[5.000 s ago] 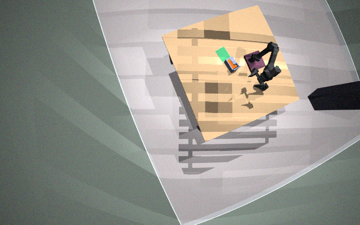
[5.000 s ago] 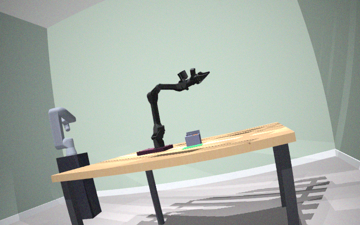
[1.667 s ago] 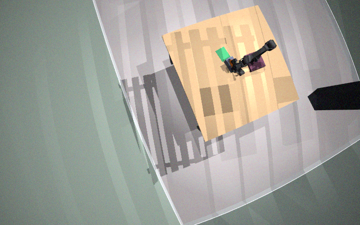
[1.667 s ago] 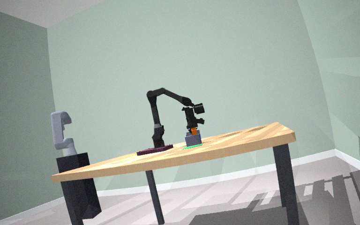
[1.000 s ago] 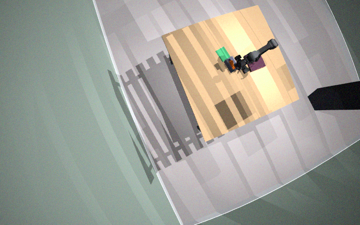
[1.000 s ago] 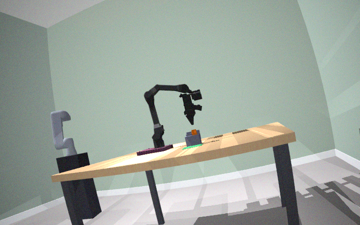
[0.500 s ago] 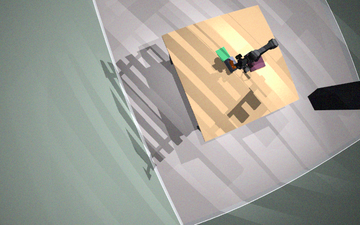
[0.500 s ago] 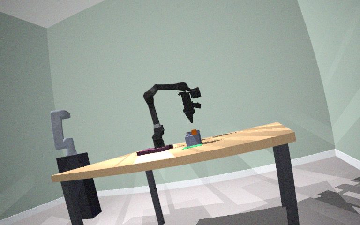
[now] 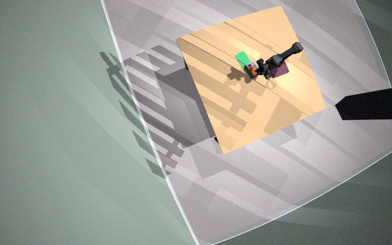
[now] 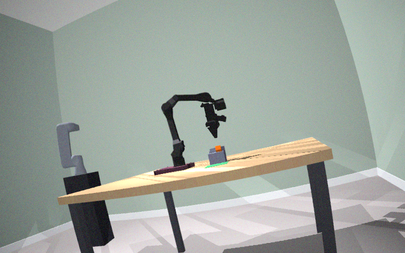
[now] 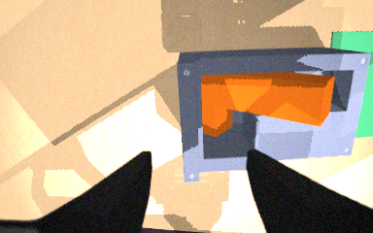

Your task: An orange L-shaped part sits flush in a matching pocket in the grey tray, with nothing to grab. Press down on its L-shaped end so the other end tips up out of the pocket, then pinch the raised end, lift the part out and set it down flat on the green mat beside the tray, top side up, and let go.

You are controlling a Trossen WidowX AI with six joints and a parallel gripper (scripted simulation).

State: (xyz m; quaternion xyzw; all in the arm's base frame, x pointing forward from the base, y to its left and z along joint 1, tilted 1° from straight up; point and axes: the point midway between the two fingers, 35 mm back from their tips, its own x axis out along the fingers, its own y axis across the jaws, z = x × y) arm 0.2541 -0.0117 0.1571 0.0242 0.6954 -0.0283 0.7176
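My gripper tip is now 10 mm past the orange L-shaped part, 40 mm to the left of it and 100 mm above it. Also, from my gripper tip: grey tray: 10 mm behind, 70 mm to the right, 160 mm below; then green mat: 10 mm behind, 220 mm to the right, 160 mm below.
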